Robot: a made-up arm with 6 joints. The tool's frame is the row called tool. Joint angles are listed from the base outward.
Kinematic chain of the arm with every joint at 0, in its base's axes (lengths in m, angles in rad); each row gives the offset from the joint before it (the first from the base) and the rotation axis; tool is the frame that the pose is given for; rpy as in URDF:
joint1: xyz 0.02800 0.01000 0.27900 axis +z
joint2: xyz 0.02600 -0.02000 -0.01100 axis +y
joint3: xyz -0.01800 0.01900 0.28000 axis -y
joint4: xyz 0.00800 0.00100 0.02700 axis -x
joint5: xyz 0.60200 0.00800 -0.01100 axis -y
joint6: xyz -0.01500 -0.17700 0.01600 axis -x
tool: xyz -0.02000 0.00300 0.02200 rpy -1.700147 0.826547 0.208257
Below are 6 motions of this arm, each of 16 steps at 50 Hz.
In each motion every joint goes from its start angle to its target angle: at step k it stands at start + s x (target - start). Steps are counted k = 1, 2, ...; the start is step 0. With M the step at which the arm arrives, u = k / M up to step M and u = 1 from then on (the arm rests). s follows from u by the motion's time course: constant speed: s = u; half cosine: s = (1 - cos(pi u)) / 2; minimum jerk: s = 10 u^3 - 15 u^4 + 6 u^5.
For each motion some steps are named. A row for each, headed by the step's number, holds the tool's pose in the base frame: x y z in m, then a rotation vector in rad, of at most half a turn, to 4 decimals.
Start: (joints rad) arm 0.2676 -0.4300 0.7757 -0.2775 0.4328 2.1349
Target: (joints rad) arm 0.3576 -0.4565 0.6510 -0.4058 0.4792 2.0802
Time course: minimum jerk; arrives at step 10
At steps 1, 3, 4, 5, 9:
1: 0.1952 -0.0887 1.0407 -1.9124 1.0782 -1.4815
3: 0.2053 -0.0823 1.0354 -1.9272 1.0416 -1.4470
4: 0.2151 -0.0756 1.0299 -1.9409 1.0055 -1.4122
5: 0.2264 -0.0674 1.0231 -1.9560 0.9636 -1.3704
9: 0.2547 -0.0435 1.0038 -1.9902 0.8545 -1.2553

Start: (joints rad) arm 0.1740 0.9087 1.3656 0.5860 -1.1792 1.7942
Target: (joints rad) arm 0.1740 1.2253 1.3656 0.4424 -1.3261 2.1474
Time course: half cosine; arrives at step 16
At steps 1, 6, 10, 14, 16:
1: 0.7589 0.0267 0.8347 1.6548 -1.0524 -0.7009
6: 0.8107 0.0303 0.7617 1.5423 -0.8859 -0.7629
10: 0.8662 0.0333 0.6615 1.4054 -0.6641 -0.8286
14: 0.8977 0.0340 0.5869 1.3138 -0.5022 -0.8667
16: 0.9016 0.0340 0.5762 1.3013 -0.4791 -0.8715

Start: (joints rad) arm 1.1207 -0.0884 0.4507 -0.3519 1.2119 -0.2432
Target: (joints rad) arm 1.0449 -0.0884 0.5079 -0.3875 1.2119 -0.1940
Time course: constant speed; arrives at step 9
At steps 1, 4, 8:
1: 0.3818 0.3880 0.7846 -0.5879 -1.4909 0.2793
4: 0.3882 0.3762 0.7930 -0.5974 -1.4756 0.2405
8: 0.3961 0.3602 0.8040 -0.6094 -1.4552 0.1892

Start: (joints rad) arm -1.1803 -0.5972 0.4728 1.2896 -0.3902 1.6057
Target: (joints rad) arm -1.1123 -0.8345 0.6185 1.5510 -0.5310 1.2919
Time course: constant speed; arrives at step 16
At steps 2, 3, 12, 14, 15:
2: -0.0127 0.0507 1.0842 -0.0157 -2.2590 0.1692
3: -0.0171 0.0681 1.0843 -0.0285 -2.2778 0.1968
12: -0.0624 0.2210 1.0667 -0.1438 -2.4420 0.4710
14: -0.0737 0.2537 1.0584 -0.1698 -2.4763 0.5387
15: -0.0795 0.2698 1.0537 -0.1828 -2.4930 0.5735

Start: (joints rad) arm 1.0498 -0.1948 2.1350 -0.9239 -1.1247 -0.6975
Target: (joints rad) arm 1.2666 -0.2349 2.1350 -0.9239 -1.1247 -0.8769
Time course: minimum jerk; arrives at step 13
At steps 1, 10, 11, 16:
1: -0.0553 -0.4118 1.0595 -0.8139 -2.2569 1.5637
10: 0.0221 -0.4442 1.0438 -0.4526 -2.3960 1.7794
11: 0.0272 -0.4457 1.0428 -0.4296 -2.4033 1.7924
16: 0.0298 -0.4465 1.0423 -0.4177 -2.4070 1.7990

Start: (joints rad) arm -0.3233 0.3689 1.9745 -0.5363 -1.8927 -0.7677
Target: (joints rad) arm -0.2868 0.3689 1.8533 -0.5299 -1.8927 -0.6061
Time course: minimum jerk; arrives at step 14
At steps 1, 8, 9, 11, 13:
1: 0.1128 -0.1897 1.1905 -0.8932 0.2637 1.2093
8: 0.1642 -0.2006 1.1872 -0.9358 0.3280 1.2781
9: 0.1742 -0.2024 1.1861 -0.9442 0.3400 1.2919
11: 0.1886 -0.2050 1.1844 -0.9565 0.3572 1.3123
13: 0.1941 -0.2058 1.1836 -0.9611 0.3635 1.3200

